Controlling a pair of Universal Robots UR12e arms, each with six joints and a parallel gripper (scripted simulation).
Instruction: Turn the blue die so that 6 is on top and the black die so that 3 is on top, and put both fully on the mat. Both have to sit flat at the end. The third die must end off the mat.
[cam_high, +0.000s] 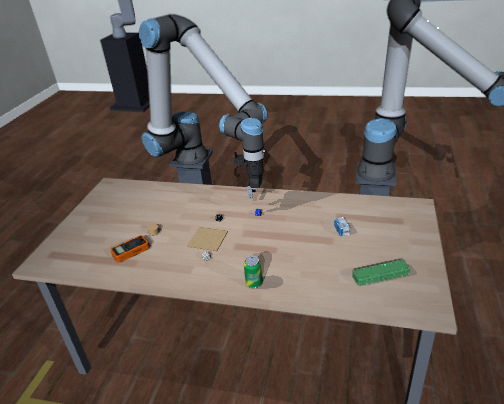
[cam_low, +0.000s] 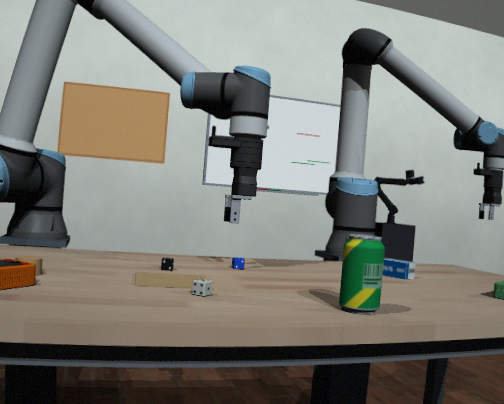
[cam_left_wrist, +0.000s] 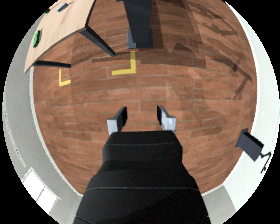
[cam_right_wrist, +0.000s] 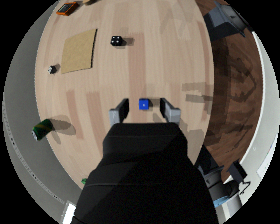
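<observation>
The blue die is 20 mm to the left of my right hand and 110 mm below it. Also, from my right hand: black die: 80 mm ahead, 150 mm to the right, 110 mm below; white die: 350 mm ahead, 110 mm to the right, 110 mm below; tan mat: 220 mm ahead, 150 mm to the right, 120 mm below.
</observation>
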